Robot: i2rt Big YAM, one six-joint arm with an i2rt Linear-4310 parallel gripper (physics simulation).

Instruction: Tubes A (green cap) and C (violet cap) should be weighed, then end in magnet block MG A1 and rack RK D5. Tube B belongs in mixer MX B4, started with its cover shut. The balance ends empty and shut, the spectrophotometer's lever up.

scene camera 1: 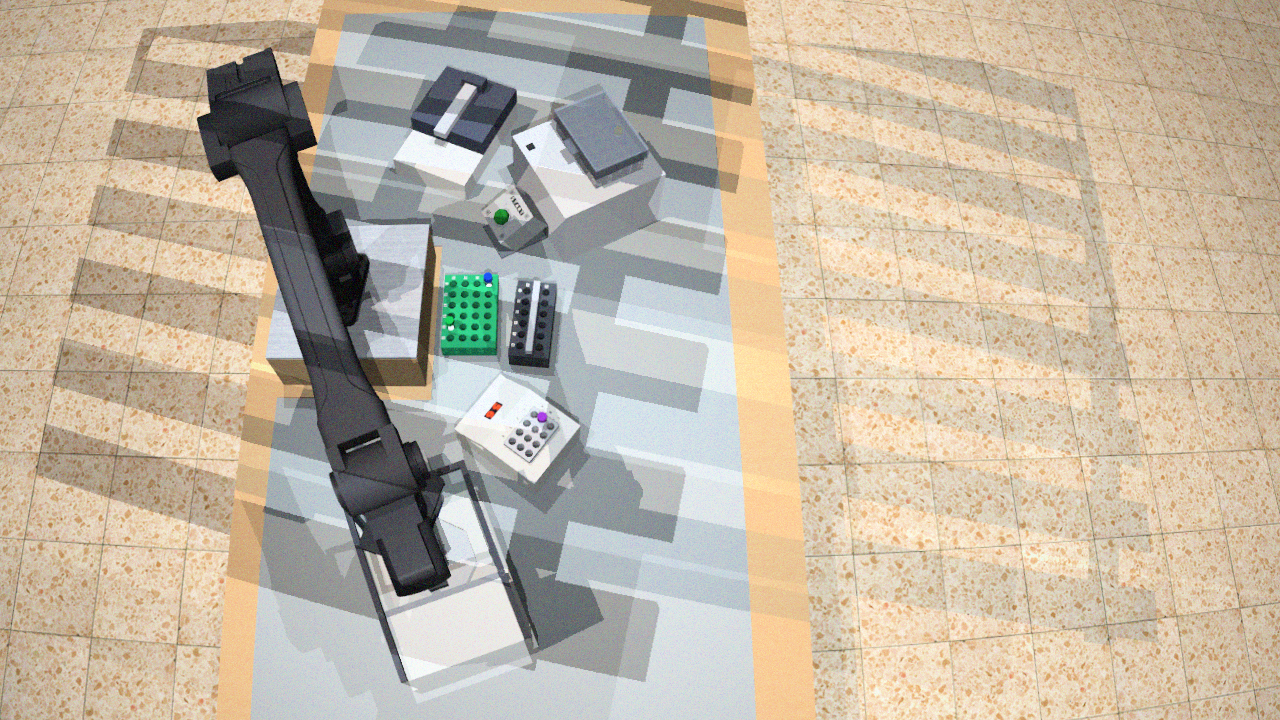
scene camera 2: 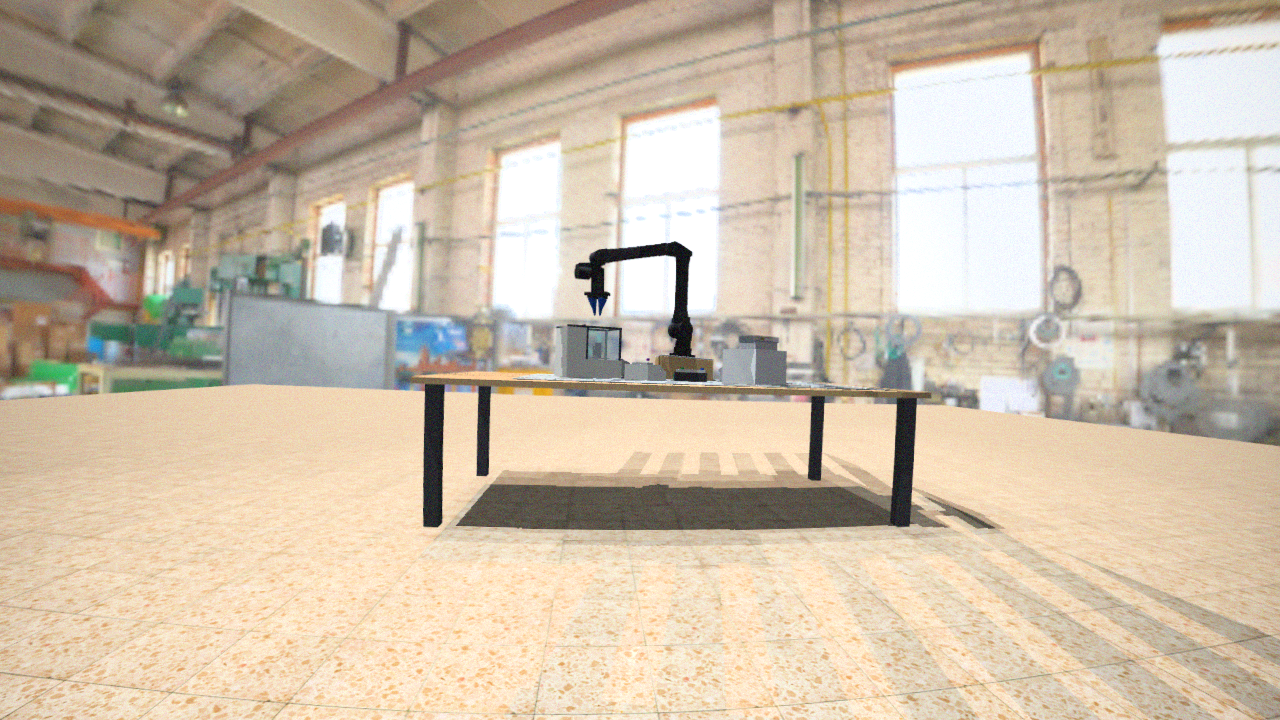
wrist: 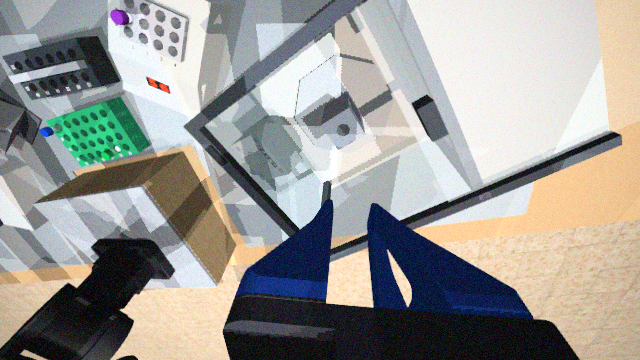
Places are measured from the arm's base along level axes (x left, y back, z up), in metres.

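Where they show: gripper, fingertip midpoint: (scene camera 2: 597, 315) (wrist: 350, 211); arm's base, origin of the base link: (scene camera 1: 336, 290) (scene camera 2: 681, 357) (wrist: 137, 256).
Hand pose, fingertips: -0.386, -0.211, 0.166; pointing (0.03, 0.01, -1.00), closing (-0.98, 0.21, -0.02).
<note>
Things, the pixels of their top centre, and the offset from my fingertips, as dx, dy, dz. "spot": a spot on its surface instead. Level surfaces: height alone.
- balance's pan, surface spot: (wrist: 343, 129) spot: +0.004, +0.005, -0.134
- violet-capped tube, middle of its top: (scene camera 1: 542, 416) (wrist: 116, 17) +0.224, -0.125, -0.178
- white mixer, middle of its top: (scene camera 1: 516, 422) (wrist: 150, 53) (scene camera 2: 646, 362) +0.217, -0.088, -0.195
- blue-capped tube, middle of its top: (scene camera 1: 487, 276) (wrist: 43, 132) +0.458, -0.012, -0.211
- green rack, middle of its top: (scene camera 1: 469, 310) (wrist: 92, 137) +0.408, +0.011, -0.235
- green cap, middle of its top: (wrist: 105, 156) +0.376, +0.036, -0.211
- black magnet block, middle of its top: (scene camera 1: 532, 315) (wrist: 43, 72) (scene camera 2: 690, 369) +0.401, -0.090, -0.217
- dark spectrophotometer, middle of its top: (scene camera 1: 453, 109) +0.747, +0.090, -0.163
- large white box with a grey lid, middle of its top: (scene camera 1: 564, 143) (scene camera 2: 747, 336) +0.627, -0.113, -0.075
- small grey unit with a green knob, middle of its top: (scene camera 1: 501, 213) +0.563, -0.020, -0.190
- table, its level: dz -0.269
My gripper (scene camera 1: 419, 580) (scene camera 2: 596, 309) (wrist: 350, 211) hangs above the glass-walled balance (scene camera 1: 465, 626) (wrist: 514, 89); its blue fingers stand close together with nothing between them. Through the glass, the balance's pan (wrist: 343, 129) looks empty and its walls look closed. The violet-capped tube (scene camera 1: 539, 417) (wrist: 118, 17) stands in a corner well of the white mixer (scene camera 1: 492, 420) (wrist: 147, 67). The blue-capped tube (scene camera 1: 487, 277) (wrist: 46, 131) stands at a corner of the green rack (scene camera 1: 469, 345) (wrist: 129, 129). A green cap (wrist: 107, 154) shows in the rack's near row. The black magnet block (scene camera 1: 519, 345) (wrist: 96, 56) lies beside the rack.
At the far end stand the dark spectrophotometer (scene camera 1: 483, 112), a large white box with a grey lid (scene camera 1: 590, 135) and a small grey unit with a green knob (scene camera 1: 500, 216). A wooden pedestal (scene camera 1: 393, 269) (wrist: 192, 192) carries the arm's base on the table (scene camera 1: 769, 447).
</note>
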